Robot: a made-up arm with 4 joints.
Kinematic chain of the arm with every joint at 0, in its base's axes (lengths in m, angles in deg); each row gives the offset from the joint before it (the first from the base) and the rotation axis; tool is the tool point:
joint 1: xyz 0 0 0.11 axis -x
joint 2: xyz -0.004 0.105 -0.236 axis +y
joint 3: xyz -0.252 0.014 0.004 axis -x
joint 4: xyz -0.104 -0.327 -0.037 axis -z
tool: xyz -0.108 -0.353 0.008
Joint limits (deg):
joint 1: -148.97..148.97
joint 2: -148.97..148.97
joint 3: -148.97..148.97
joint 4: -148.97..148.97
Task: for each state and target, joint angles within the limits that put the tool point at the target. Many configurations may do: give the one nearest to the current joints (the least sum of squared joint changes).
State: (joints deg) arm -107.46 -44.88 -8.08 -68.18
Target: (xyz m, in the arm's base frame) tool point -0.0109 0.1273 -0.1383
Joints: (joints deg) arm -86.95 -10.47 18.70 -100.26
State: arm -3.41 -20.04 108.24 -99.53
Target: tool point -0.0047 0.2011 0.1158
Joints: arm 7.45 -2.14 112.85 -115.28
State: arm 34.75 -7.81 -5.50 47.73
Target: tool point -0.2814 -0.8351 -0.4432
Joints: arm 47.37 -34.75 -56.08 37.66
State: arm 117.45 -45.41 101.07 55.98
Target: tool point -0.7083 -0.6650 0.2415
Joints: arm 116.77 -59.05 103.55 63.22
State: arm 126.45 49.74 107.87 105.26
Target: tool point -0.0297 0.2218 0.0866
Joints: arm 75.42 87.85 119.27 148.97
